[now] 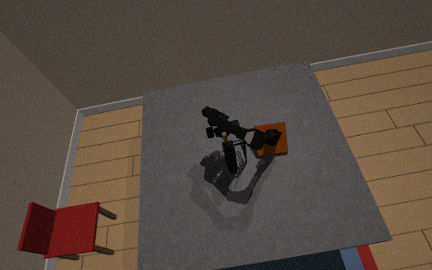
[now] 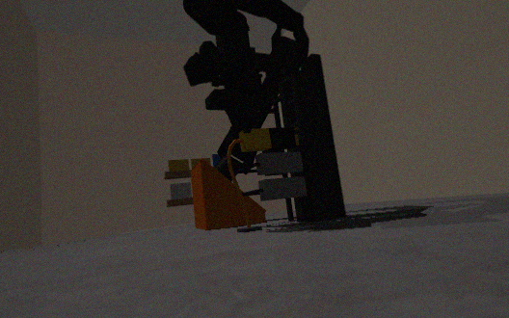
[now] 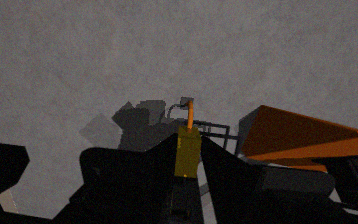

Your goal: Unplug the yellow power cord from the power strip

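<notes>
My gripper tip is 40 mm to the right of the yellow plug and 10 mm past it.
</notes>
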